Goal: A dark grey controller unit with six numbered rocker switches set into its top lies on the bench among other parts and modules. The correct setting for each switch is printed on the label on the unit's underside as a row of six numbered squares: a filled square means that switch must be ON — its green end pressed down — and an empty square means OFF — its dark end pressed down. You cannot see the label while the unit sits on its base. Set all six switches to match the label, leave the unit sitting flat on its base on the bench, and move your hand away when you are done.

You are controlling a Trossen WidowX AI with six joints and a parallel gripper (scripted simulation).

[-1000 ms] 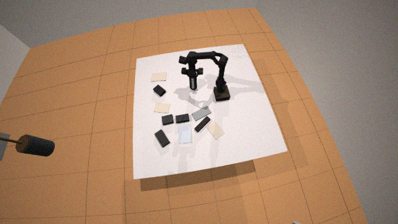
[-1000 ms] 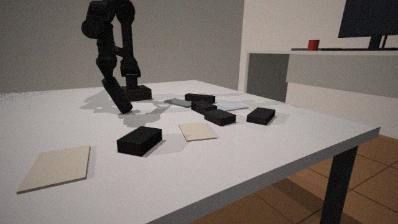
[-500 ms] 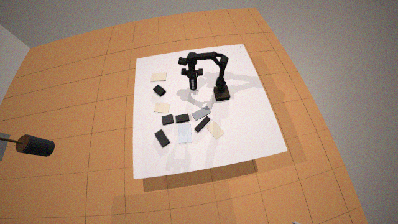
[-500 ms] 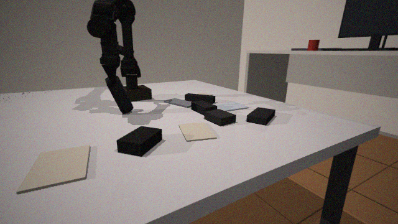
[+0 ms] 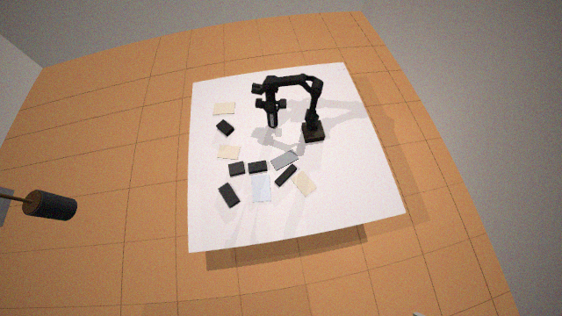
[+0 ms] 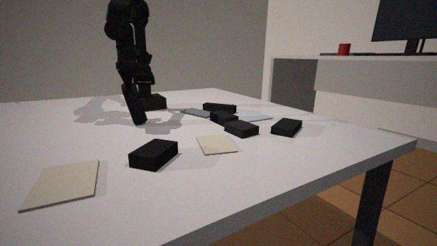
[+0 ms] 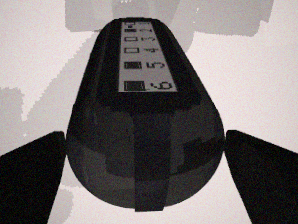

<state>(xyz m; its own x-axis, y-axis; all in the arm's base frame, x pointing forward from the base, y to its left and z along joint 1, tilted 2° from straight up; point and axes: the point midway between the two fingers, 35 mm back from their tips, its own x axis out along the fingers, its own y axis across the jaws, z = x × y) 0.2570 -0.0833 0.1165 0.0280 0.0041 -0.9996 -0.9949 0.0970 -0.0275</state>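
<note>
My gripper tip is 280 mm to the right of the grey plate, 130 mm above it and 60 mm past it. Round my gripper tip: long dark block (390 mm to the left, 120 mm below, 70 mm behind); pale blue plate (460 mm to the left, 130 mm below, 90 mm ahead).
</note>
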